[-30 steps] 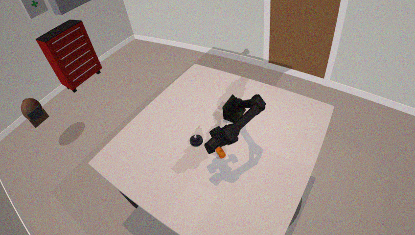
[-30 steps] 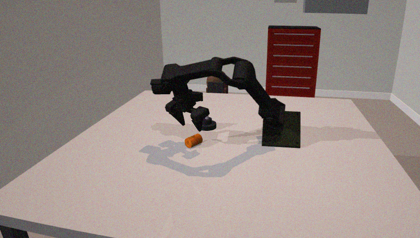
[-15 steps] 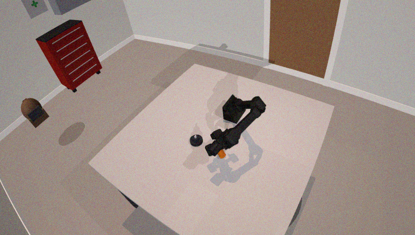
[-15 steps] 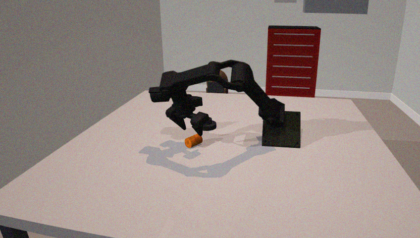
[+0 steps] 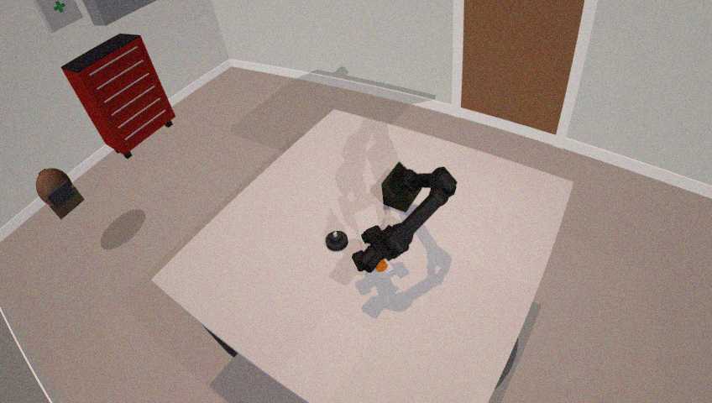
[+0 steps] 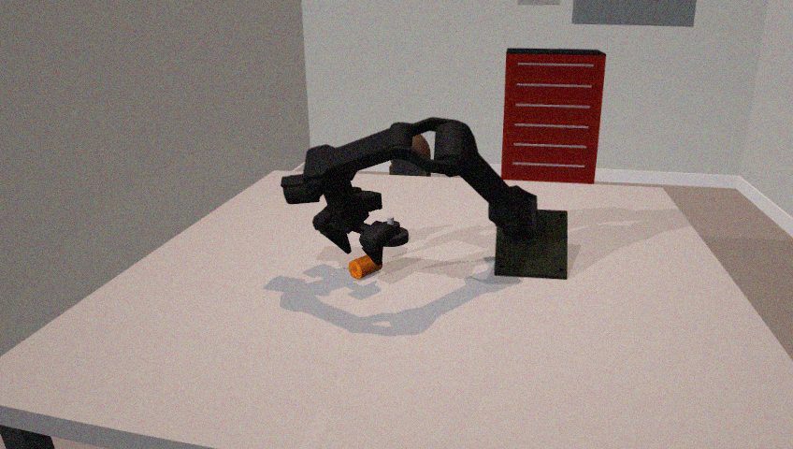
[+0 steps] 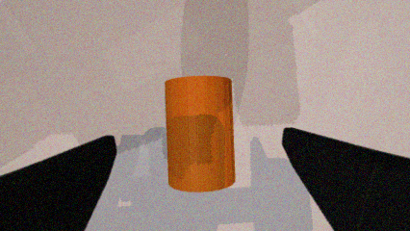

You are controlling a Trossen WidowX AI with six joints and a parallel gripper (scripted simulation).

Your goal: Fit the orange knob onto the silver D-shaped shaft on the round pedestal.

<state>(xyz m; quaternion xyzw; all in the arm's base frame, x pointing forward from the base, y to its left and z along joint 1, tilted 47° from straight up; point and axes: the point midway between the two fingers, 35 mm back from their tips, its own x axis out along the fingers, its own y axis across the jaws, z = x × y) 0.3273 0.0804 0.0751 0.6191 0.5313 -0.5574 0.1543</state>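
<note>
Now: the orange knob 1 cm ahead of my gripper tip, 1 cm to the left of it and 2 cm below it. Also, from my gripper tip: round black pedestal 2 cm behind, 19 cm to the right, 1 cm below.
</note>
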